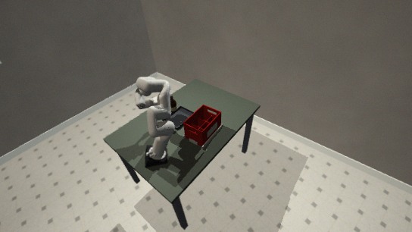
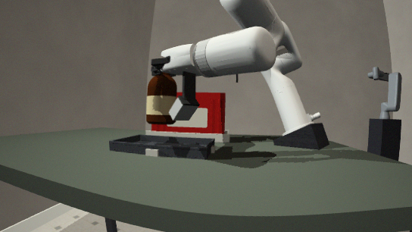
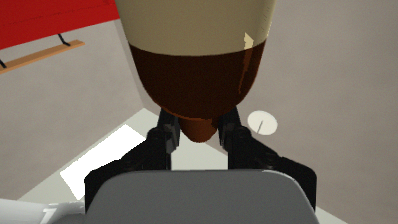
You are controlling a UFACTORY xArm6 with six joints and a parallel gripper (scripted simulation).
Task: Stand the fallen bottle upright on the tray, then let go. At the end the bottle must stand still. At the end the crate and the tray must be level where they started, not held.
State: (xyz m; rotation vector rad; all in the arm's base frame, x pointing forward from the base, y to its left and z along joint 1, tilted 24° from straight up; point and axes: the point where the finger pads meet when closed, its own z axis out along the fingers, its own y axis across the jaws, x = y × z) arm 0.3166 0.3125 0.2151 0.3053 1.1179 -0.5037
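My hand is 50 mm above the brown bottle. From my hand the other things lie so: dark tray: 10 mm ahead, 60 mm to the right, 190 mm below; crate: 20 mm ahead, 350 mm to the right, 120 mm below.
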